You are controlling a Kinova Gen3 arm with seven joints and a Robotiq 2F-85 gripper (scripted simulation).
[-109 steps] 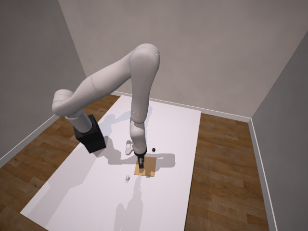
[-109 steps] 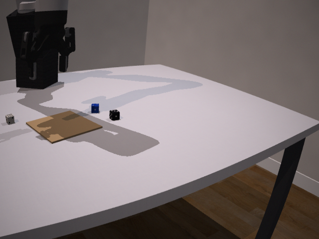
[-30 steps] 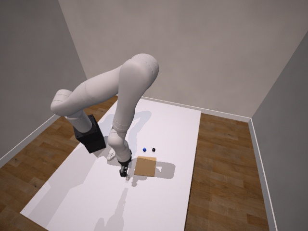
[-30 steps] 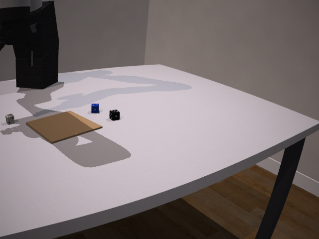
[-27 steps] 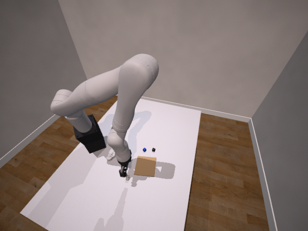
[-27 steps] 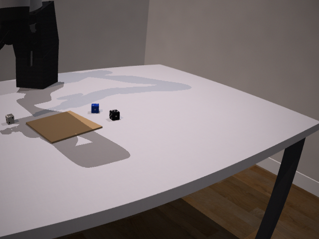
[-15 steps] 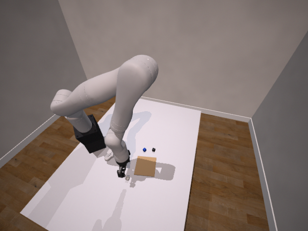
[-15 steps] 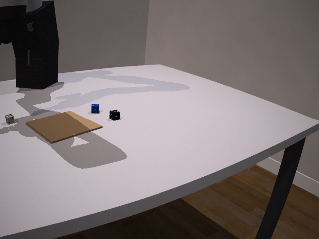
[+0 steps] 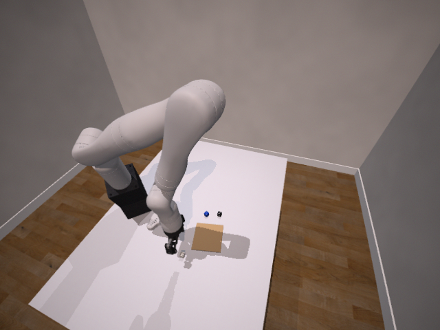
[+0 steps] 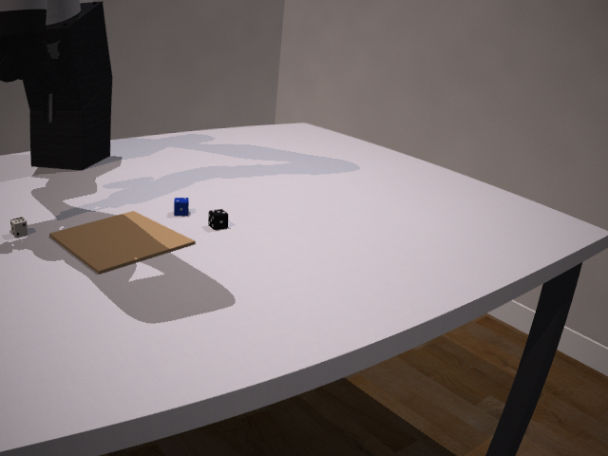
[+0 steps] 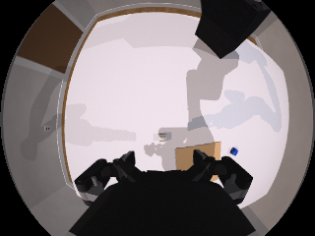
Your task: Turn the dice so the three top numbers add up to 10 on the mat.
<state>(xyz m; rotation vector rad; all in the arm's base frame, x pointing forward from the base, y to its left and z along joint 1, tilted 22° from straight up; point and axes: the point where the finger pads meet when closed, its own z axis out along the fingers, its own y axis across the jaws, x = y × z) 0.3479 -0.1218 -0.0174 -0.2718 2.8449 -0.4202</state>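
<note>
Now: the white die 140 mm below my hand. Also, from my hand: blue die 20 mm ahead, 230 mm to the left, 140 mm below; tan mat 80 mm ahead, 120 mm to the left, 150 mm below; black die 90 mm ahead, 260 mm to the left, 140 mm below.
</note>
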